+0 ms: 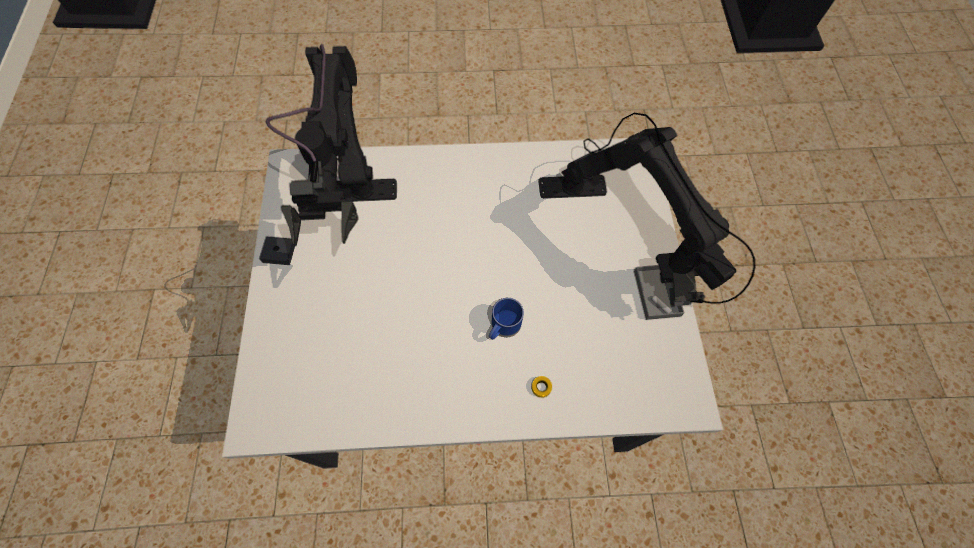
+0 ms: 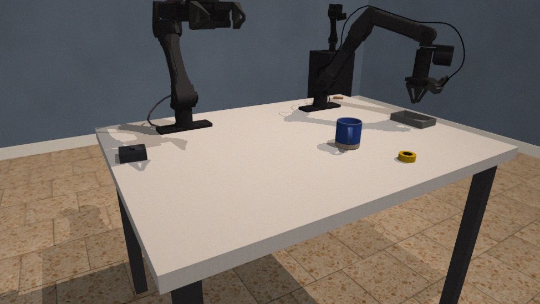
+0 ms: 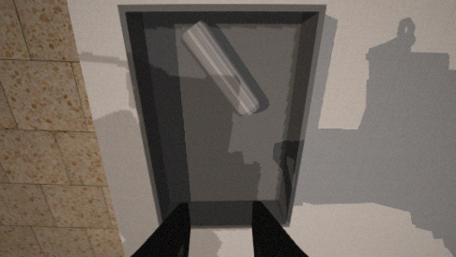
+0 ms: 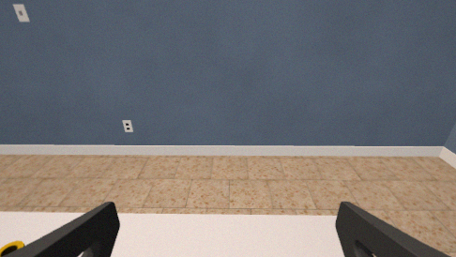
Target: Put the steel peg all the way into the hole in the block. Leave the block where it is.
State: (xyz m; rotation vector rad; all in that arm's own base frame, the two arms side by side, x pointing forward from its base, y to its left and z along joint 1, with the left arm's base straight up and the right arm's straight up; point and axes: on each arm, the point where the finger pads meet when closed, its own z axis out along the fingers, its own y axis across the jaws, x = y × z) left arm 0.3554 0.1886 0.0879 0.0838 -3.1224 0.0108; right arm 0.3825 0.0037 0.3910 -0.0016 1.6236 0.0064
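Observation:
The grey tray is 8 cm below my left hand. From my left hand the other things lie so: dark block: 15 cm behind, 105 cm to the right, 7 cm below.

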